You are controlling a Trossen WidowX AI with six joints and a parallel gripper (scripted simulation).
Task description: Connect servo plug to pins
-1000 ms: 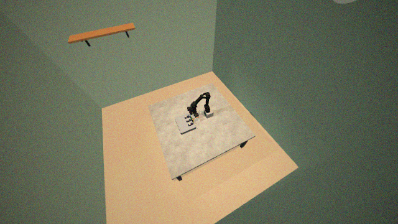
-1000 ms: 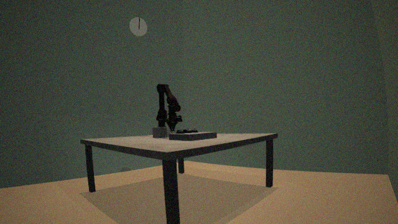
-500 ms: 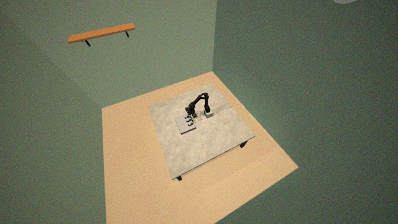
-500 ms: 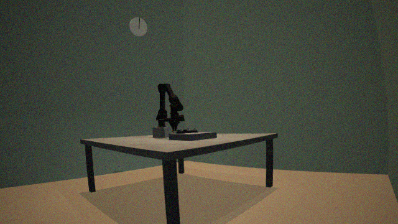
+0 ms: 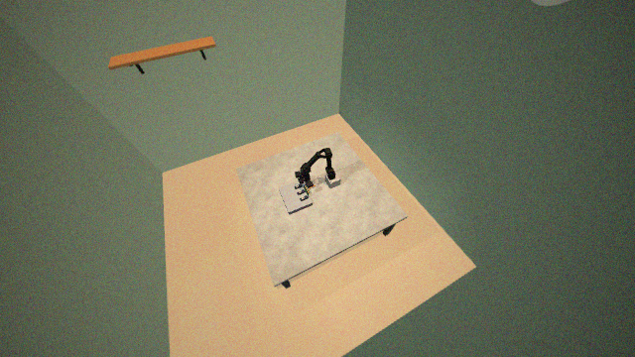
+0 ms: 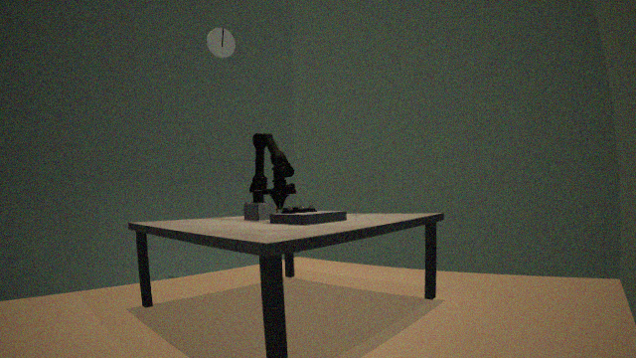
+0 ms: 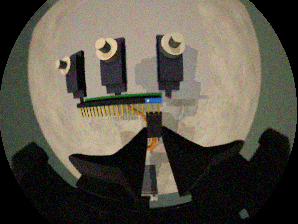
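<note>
Right now the blue band is 4 cm ahead of my gripper tip. From my gripper tip the other things lie so: grey printed holder: 19 cm ahead, 6 cm to the left, 5 cm below.
</note>
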